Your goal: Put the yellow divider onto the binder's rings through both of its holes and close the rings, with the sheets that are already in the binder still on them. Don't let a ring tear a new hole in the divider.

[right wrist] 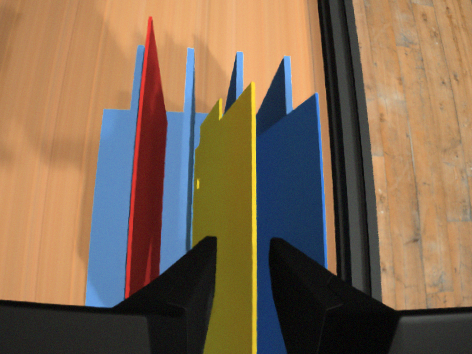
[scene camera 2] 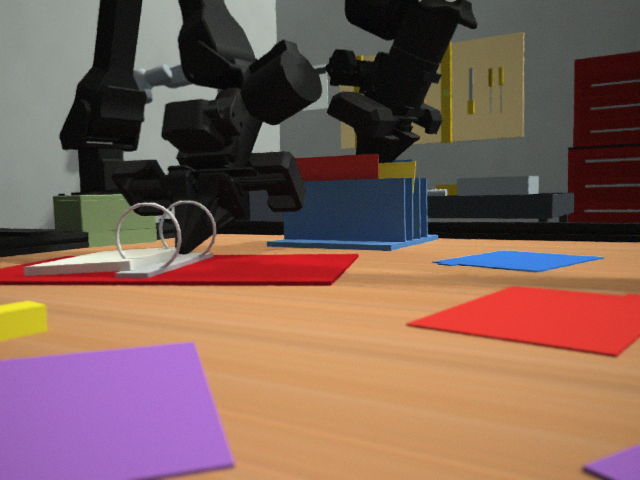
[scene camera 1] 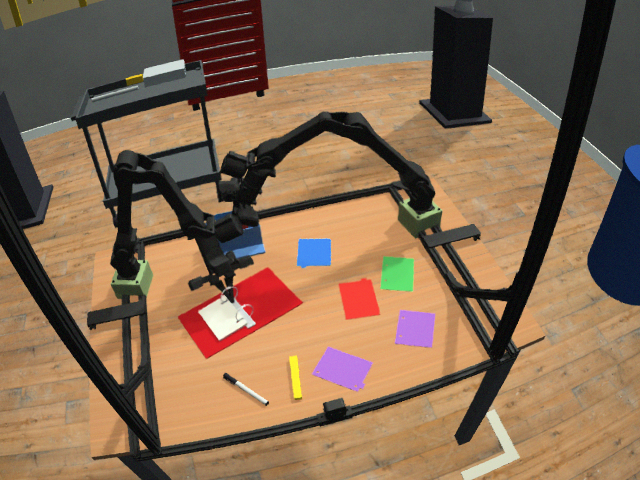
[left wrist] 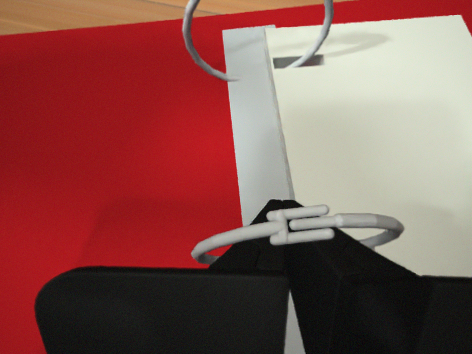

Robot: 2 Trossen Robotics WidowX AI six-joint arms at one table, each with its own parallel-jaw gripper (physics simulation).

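Seen in the pictures: left gripper, between the fingertips: [scene camera 2: 181,251] [scene camera 1: 232,302] [left wrist: 280,211]; right gripper, between the fingertips: [right wrist: 243,247] [scene camera 2: 362,180]; left arm's base, origin of its link: [scene camera 2: 103,194] [scene camera 1: 128,271]; right arm's base, origin of its link: [scene camera 1: 421,205].
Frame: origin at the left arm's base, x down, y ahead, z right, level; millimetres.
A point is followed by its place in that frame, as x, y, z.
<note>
The yellow divider [scene camera 2: 397,169] {-20, 344, -211} [right wrist: 230,200] {-8, 282, -189} stands upright in the blue rack [scene camera 1: 242,242] {38, 325, -158} [scene camera 2: 341,209] {24, 309, -153}. My right gripper [scene camera 2: 385,157] [right wrist: 243,247] {-9, 299, -199} is partly open, its fingers on either side of the divider's top, not gripping it. The binder's red cover [scene camera 1: 273,289] {63, 430, 6} [scene camera 2: 289,266] {63, 426, 20} [left wrist: 125,125] {63, 401, 63} lies open with cream sheets [scene camera 1: 219,320] {54, 294, 125} [scene camera 2: 77,260] {54, 304, 147} [left wrist: 375,150] {53, 305, 102}. One ring [left wrist: 250,232] {10, 324, 42} has its two ends meeting; the other ring [left wrist: 187,30] {30, 383, 96} has its top outside the left wrist view. My left gripper [scene camera 1: 230,299] {53, 323, 62} [scene camera 2: 187,250] {53, 323, 62} [left wrist: 280,211] {53, 323, 62} is shut and empty, tips low beneath the first ring's joined ends.
A red divider [right wrist: 147,175] {-15, 284, -156} and a blue divider [right wrist: 295,185] {-16, 270, -211} stand either side of the yellow one. Loose blue [scene camera 1: 314,252] {64, 539, -138}, red [scene camera 1: 359,299] {64, 663, 45}, green [scene camera 1: 398,273] {65, 778, -48} and purple dividers [scene camera 1: 416,328] {65, 809, 150} [scene camera 1: 342,367] {65, 616, 263} lie on the table, with a marker [scene camera 1: 245,389] {55, 385, 335} and yellow bar [scene camera 1: 295,377] {54, 504, 298}.
</note>
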